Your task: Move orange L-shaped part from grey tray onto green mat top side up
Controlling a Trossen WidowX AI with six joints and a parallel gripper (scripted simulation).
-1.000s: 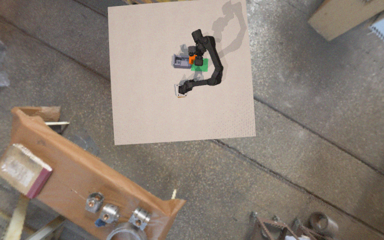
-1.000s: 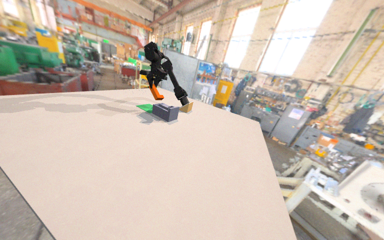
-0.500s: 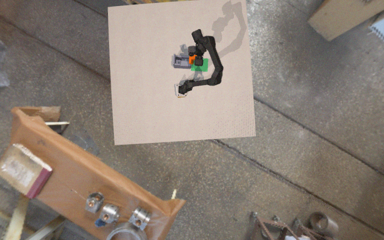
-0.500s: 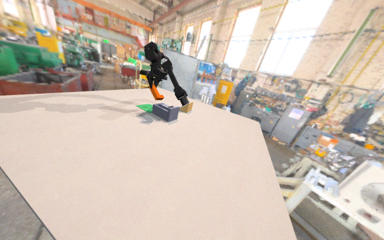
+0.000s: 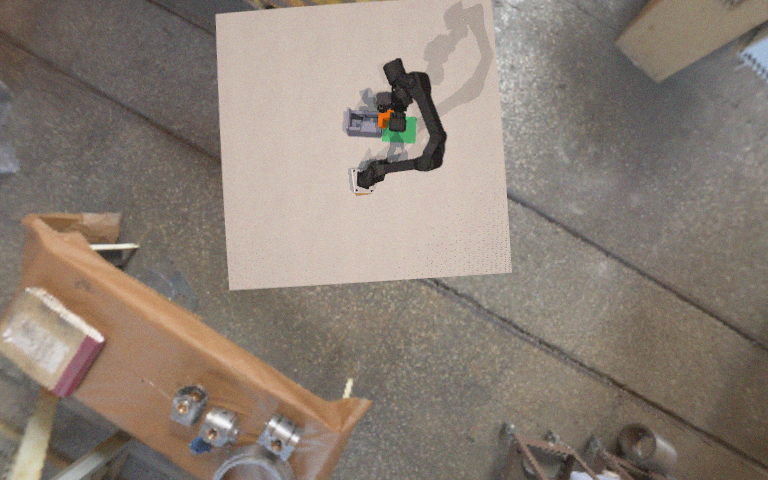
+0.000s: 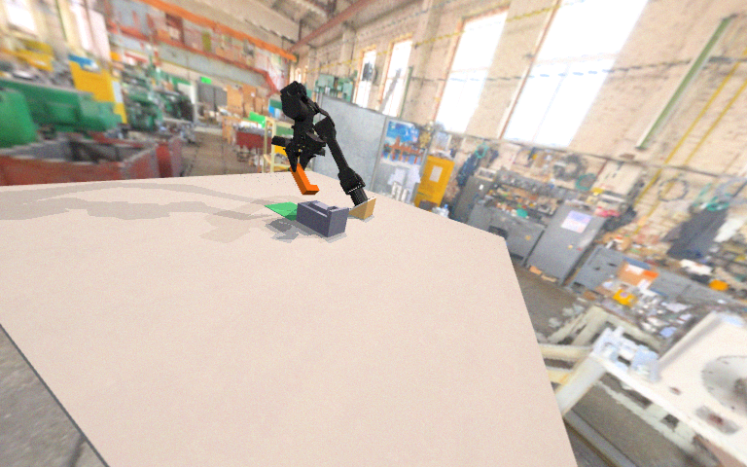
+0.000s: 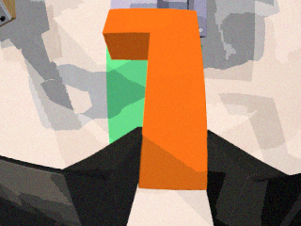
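Right now my gripper tip is 10 mm past the orange L-shaped part, 30 mm to the right of it and 30 mm above it. Also, from my gripper tip: green mat: 20 mm to the right, 160 mm below.
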